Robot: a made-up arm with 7 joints. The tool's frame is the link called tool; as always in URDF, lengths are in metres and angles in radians. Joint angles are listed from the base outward.
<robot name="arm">
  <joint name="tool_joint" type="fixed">
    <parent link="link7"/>
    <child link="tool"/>
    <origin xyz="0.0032 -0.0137 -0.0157" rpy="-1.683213 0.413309 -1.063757"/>
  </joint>
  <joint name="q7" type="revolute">
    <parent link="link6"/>
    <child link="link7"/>
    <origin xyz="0.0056 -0.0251 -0.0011" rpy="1.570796 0 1.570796"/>
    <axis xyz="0 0 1"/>
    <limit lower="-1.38" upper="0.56"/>
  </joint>
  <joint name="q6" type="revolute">
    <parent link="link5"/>
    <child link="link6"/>
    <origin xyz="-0.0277 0.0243 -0.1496" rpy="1.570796 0 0"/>
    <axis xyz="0 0 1"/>
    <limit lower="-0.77" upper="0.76"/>
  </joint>
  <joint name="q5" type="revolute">
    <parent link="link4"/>
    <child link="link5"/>
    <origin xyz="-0.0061 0.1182 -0.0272" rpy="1.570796 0 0"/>
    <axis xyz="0 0 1"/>
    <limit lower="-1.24" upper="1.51"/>
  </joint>
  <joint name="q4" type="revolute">
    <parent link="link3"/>
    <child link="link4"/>
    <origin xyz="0 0.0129 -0.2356" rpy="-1.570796 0 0"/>
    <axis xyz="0 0 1"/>
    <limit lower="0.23" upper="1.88"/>
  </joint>
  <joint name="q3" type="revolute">
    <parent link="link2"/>
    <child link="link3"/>
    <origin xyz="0.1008 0.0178 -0.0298" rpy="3.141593 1.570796 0"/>
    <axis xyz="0 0 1"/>
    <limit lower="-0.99" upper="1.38"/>
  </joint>
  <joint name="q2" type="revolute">
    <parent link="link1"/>
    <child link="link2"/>
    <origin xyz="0.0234 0.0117 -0.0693" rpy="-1.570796 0 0"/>
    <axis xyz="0 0 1"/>
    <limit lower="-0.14" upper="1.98"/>
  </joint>
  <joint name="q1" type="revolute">
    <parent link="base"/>
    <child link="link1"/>
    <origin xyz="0.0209 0.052 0.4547" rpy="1.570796 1.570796 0"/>
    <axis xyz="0 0 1"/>
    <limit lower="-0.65" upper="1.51"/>
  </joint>
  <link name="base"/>
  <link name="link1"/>
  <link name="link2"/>
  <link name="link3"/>
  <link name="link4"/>
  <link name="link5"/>
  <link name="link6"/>
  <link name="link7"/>
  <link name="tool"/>
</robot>
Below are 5 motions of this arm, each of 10 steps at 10 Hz.
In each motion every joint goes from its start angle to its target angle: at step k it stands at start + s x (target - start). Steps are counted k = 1, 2, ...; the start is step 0. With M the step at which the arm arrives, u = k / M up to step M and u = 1 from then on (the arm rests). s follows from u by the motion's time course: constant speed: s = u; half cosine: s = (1 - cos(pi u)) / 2; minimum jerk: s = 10 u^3 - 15 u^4 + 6 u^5.
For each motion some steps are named. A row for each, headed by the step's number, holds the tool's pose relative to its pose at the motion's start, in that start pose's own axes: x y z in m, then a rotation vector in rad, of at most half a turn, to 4 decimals.
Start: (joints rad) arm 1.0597 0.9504 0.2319 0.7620 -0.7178 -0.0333 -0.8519
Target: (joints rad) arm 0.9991 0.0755 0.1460 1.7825 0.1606 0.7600 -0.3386
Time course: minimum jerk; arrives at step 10
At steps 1, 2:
1: 0.0030 0.0029 0.0015 -0.0034 -0.0044 0.0113
2: 0.0197 0.0200 0.0105 -0.0234 -0.0320 0.0775

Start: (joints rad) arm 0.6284 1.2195 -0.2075 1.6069 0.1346 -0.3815 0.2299
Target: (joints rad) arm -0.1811 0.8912 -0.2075 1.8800 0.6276 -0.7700 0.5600
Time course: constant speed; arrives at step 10
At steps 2, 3, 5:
2: 0.0544 -0.0080 -0.0195 0.1349 -0.2050 0.0996
3: 0.0819 -0.0104 -0.0252 0.2058 -0.2958 0.1540
5: 0.1362 -0.0118 -0.0290 0.3535 -0.4510 0.2712

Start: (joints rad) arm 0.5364 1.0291 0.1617 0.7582 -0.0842 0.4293 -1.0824
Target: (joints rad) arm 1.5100 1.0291 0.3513 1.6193 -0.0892 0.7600 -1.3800
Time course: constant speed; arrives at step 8
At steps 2, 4, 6, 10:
2: -0.0341 0.1354 0.0159 0.1144 0.1024 0.3618
4: -0.1155 0.2407 0.0424 0.2103 0.2368 0.7243
6: -0.2244 0.3000 0.0800 0.2837 0.4002 1.0856
10: -0.3364 0.3085 0.1275 0.3303 0.5904 1.4435

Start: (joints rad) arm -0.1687 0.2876 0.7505 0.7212 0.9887 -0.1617 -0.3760
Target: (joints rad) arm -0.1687 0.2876 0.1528 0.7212 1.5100 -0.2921 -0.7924
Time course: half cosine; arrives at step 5
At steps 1, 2, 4, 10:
1: 0.0021 -0.0103 -0.0018 -0.0082 0.0253 0.0152
2: 0.0056 -0.0378 -0.0049 -0.0325 0.1019 0.0522
4: 0.0021 -0.1003 -0.0021 -0.0934 0.3266 0.1102
10: 0.0000 -0.1108 -0.0002 -0.1034 0.3719 0.1154

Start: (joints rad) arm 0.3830 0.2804 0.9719 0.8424 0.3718 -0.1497 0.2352
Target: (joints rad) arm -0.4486 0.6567 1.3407 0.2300 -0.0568 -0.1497 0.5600
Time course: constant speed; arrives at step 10
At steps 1, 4, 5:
1: -0.0338 0.0063 0.0379 -0.0824 0.0868 -0.0391
4: -0.1088 0.0449 0.1617 -0.3289 0.3336 -0.1242
5: -0.1244 0.0637 0.2038 -0.4093 0.4113 -0.1418

